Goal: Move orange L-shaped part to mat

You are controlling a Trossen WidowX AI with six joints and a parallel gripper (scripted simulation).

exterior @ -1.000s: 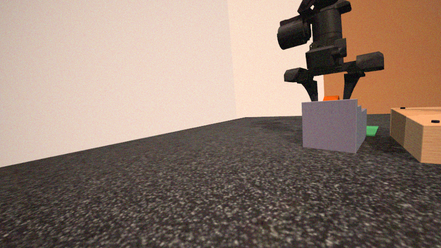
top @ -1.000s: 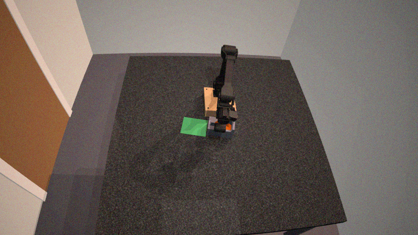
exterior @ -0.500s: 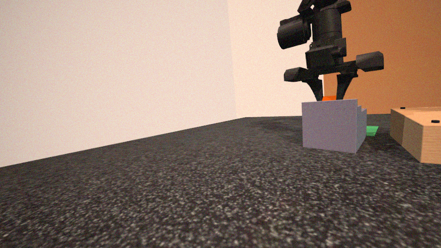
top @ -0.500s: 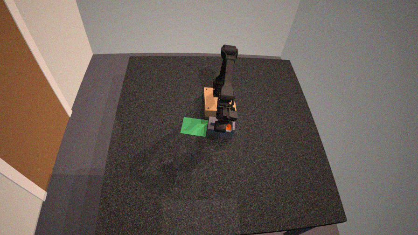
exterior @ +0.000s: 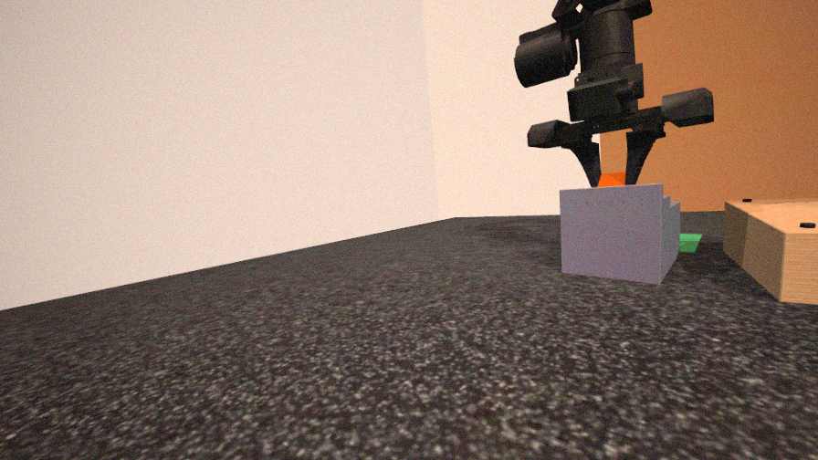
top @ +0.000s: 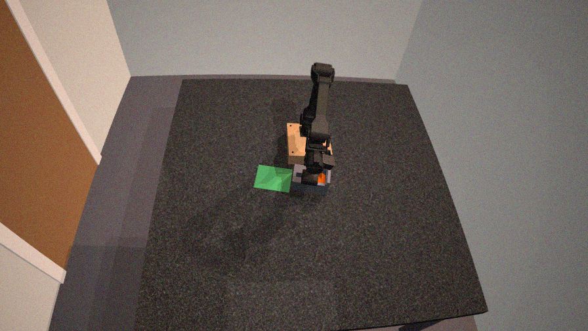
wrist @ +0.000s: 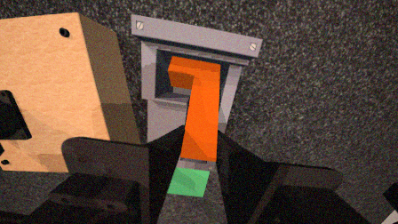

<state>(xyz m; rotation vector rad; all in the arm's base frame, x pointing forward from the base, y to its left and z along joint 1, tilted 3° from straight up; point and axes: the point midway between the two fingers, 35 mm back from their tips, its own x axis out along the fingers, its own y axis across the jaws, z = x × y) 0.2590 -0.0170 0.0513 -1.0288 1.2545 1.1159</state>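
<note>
Now: gripper tip 14 cm to the left of the green mat, 9 cm above it and 4 cm past it. Round my gripper tip: orange L-shaped part 4 cm to the left, 3 cm below, 1 cm behind.
</note>
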